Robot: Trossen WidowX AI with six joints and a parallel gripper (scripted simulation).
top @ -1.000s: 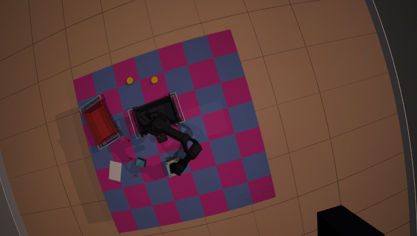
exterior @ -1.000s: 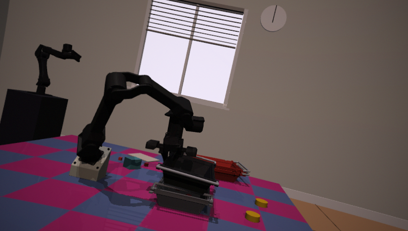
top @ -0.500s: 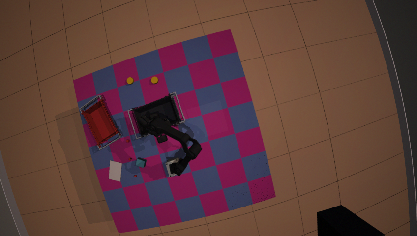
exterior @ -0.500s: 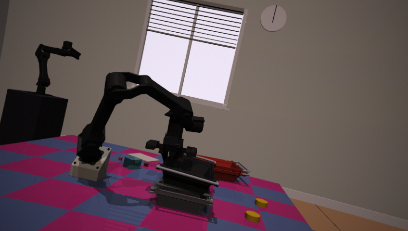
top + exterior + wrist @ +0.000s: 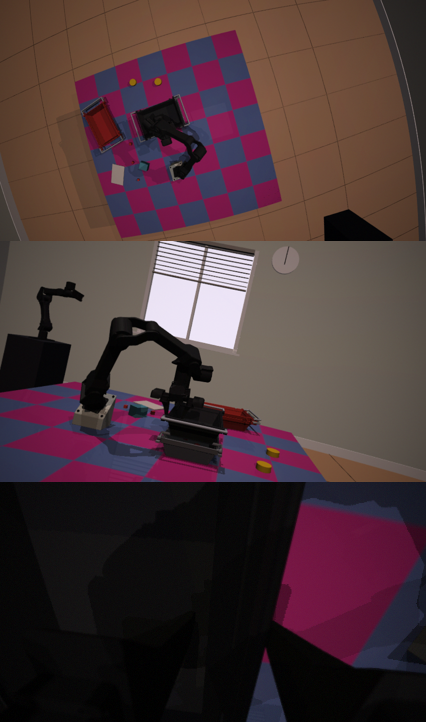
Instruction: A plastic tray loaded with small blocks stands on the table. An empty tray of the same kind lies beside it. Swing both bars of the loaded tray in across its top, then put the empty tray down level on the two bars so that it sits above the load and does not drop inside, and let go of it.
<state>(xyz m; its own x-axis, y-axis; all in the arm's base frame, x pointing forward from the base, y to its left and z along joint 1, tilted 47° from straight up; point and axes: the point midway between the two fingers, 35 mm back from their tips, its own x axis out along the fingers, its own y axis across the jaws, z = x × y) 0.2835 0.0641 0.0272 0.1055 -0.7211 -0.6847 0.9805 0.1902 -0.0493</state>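
Right now the dark tray is 8 cm ahead of my gripper tip, 3 cm above it and 2 cm to the left of it. Also, from my gripper tip: teal cube (23 cm behind, 22 cm to the left, 6 cm below); white plate (46 cm to the left, 27 cm behind, 8 cm below).
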